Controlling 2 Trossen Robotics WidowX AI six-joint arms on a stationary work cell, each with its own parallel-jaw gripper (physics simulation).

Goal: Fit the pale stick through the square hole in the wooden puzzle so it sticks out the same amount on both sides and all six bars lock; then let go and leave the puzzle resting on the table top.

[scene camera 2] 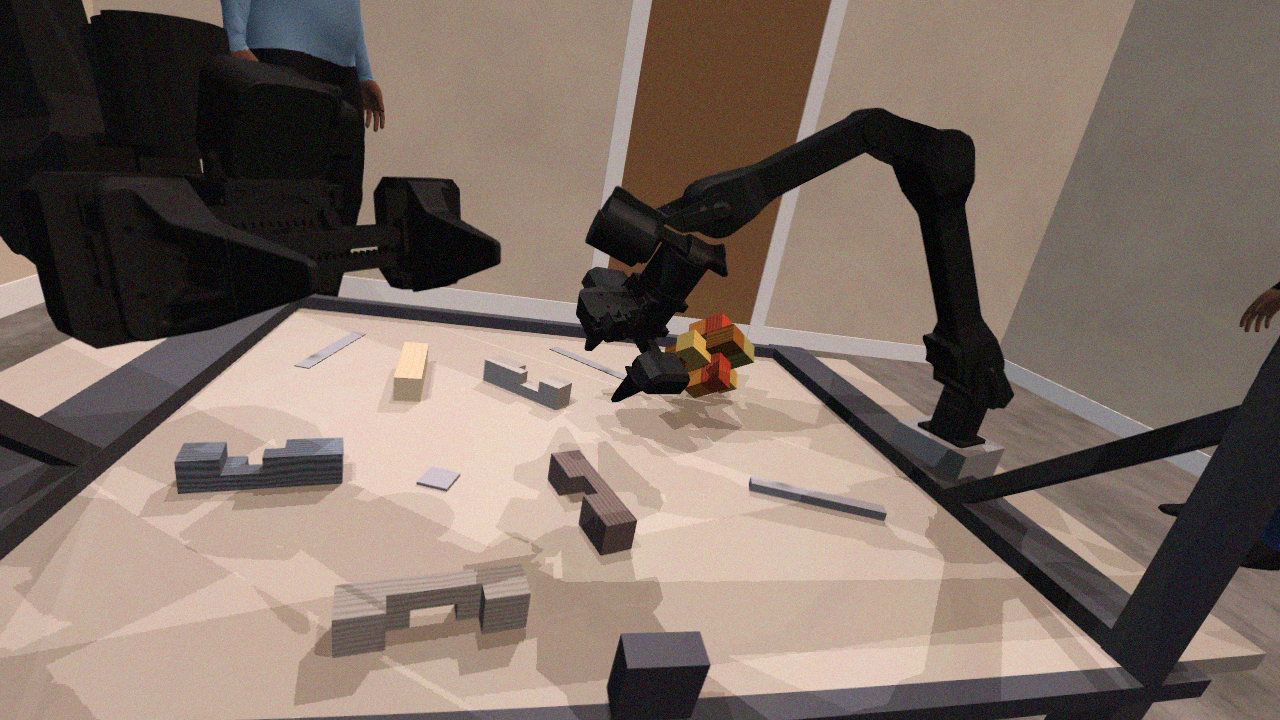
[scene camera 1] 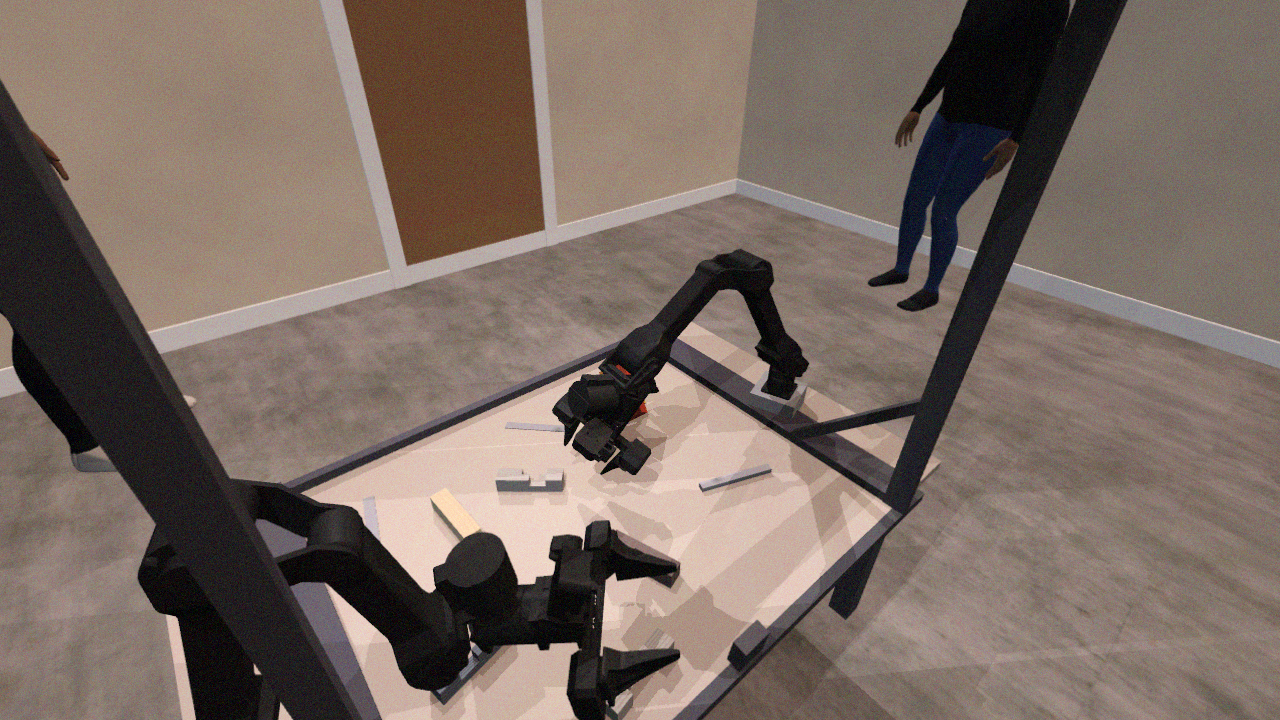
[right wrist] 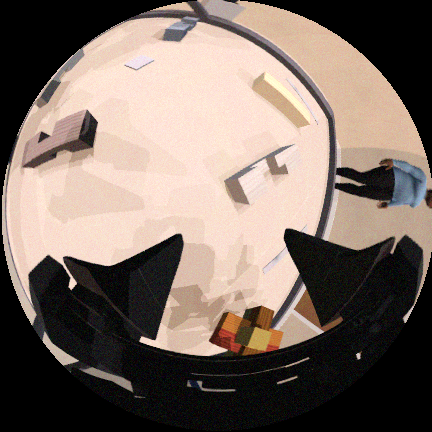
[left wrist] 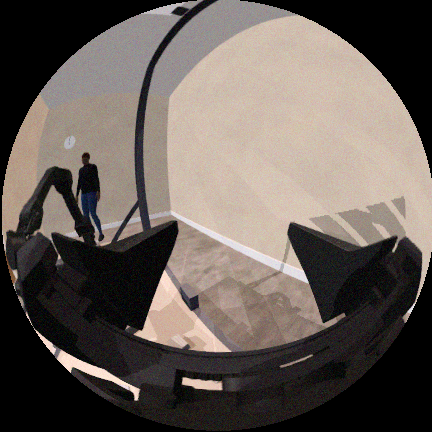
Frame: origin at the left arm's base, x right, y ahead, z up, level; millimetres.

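Seen in the pictures: left gripper, fingertip midpoint: [scene camera 2: 421,263] [scene camera 1: 678,607] [left wrist: 234,227]; right gripper, fingertip midpoint: [scene camera 2: 600,374] [scene camera 1: 583,458] [right wrist: 234,236]; right arm's base at its link origin: [scene camera 2: 950,434] [scene camera 1: 779,388].
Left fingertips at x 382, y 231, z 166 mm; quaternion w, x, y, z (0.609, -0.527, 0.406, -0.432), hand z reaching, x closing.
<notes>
Pixels of each thing's middle, then the offset from my left fingertips to it. "spot": a spot on its surface instead. Level surfaces: height alone.
- pale stick at the middle of its body: [scene camera 2: 412,370] [scene camera 1: 456,517] [right wrist: 284,100] dx -438, dy +192, dz -249 mm
- table top at its surface level: dz -264 mm
- yellow wooden puzzle at the middle of its body: [scene camera 2: 717,352] [right wrist: 244,346] [scene camera 1: 628,389] dx -254, dy +575, dz -195 mm
- light grey notched bar at the middle of its body: [scene camera 2: 526,381] [right wrist: 269,168] [scene camera 1: 530,480] dx -358, dy +314, dz -249 mm
- brown notched bar at the middle of its body: [scene camera 2: 588,498] [right wrist: 50,142] [scene camera 1: 642,558] dx -105, dy +220, dz -249 mm
- dark grey bar at the middle of its body: [scene camera 2: 265,464] [scene camera 1: 472,655] dx -280, dy -5, dz -249 mm
- striped grey bar at a spot on its surface: [scene camera 2: 358,617] spot: dx -56, dy -4, dz -234 mm
- thin stick at the middle of its body: [scene camera 2: 816,498] [scene camera 1: 735,477] dx +6, dy +458, dz -259 mm
- dark block at the middle of its body: [scene camera 2: 656,676] [scene camera 1: 748,645] [left wrist: 188,296] dx +81, dy +122, dz -232 mm
The pale stick [scene camera 1: 454,513] [scene camera 2: 410,368] [right wrist: 282,100] lies flat on the table top [scene camera 2: 716,573], apart from the puzzle. The orange, red and yellow wooden puzzle [scene camera 1: 640,410] [scene camera 2: 716,353] [right wrist: 250,332] is beside my right gripper, partly hidden by it in both scene views; its square hole cannot be made out. My right gripper [scene camera 1: 588,457] [scene camera 2: 604,371] [right wrist: 234,236] is open and tilted down, with the puzzle below its fingers in the right wrist view, not between the fingertips. My left gripper [scene camera 1: 677,610] [scene camera 2: 405,259] [left wrist: 234,227] is open and empty above the table.
A light grey notched bar [scene camera 1: 529,483] [scene camera 2: 528,385] lies near the pale stick. A brown notched bar [scene camera 2: 608,505], a dark grey bar [scene camera 2: 259,474], a striped grey bar [scene camera 2: 358,617] and a thin stick [scene camera 2: 817,498] lie around. A dark block [scene camera 2: 659,671] is at the table edge.
</notes>
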